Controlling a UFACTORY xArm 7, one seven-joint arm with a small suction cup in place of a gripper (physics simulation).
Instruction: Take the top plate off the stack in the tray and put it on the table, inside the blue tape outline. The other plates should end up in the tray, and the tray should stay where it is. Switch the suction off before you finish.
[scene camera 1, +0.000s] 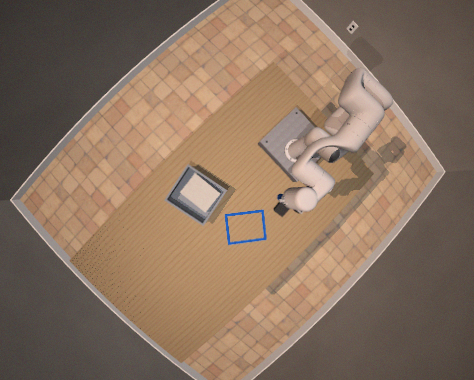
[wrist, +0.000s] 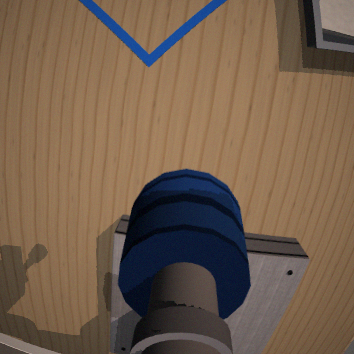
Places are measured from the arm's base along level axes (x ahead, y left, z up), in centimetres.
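Pixels of known places: hand, tool point: (scene camera 1: 280, 197) (wrist: 185, 220); arm's base, link origin: (scene camera 1: 295, 151).
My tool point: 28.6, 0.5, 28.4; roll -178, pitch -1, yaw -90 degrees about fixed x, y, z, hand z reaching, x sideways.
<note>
For each thing: its top centre in the pictures, then the offset to it from my tool point, as dx, dy, dz. "spot": a spot on its surface instead. Level surfaces: height alone.
- cream plate, top centre: (scene camera 1: 200, 192) +19.6, -28.3, -31.8
- grey tray, top centre: (scene camera 1: 195, 195) +21.8, -29.5, -29.7
- blue tape outline, surface spot: (scene camera 1: 244, 213) spot: +14.7, -2.3, -34.6
- wooden table, surface height: dz -34.7
A cream plate (scene camera 1: 201, 192) lies on top in the grey tray (scene camera 1: 185, 210), left of the blue tape outline (scene camera 1: 244, 213). How many plates lie under it cannot be told. In the wrist view, part of the plate (wrist: 339, 14) and a corner of the tray (wrist: 336, 49) show at the top right, and one corner of the blue tape outline (wrist: 149, 60) shows at the top. My gripper, a blue suction cup (scene camera 1: 280, 197) (wrist: 186, 195), is open with no plate on it. It hangs above the table, to the right of the outline and apart from the tray.
The arm's grey base plate (scene camera 1: 280, 135) (wrist: 280, 277) is on the wooden table (scene camera 1: 150, 280), up and to the right of the tray in the scene view. The arm reaches from it over the table's right side. A low translucent strip runs along the table's lower right edge.
</note>
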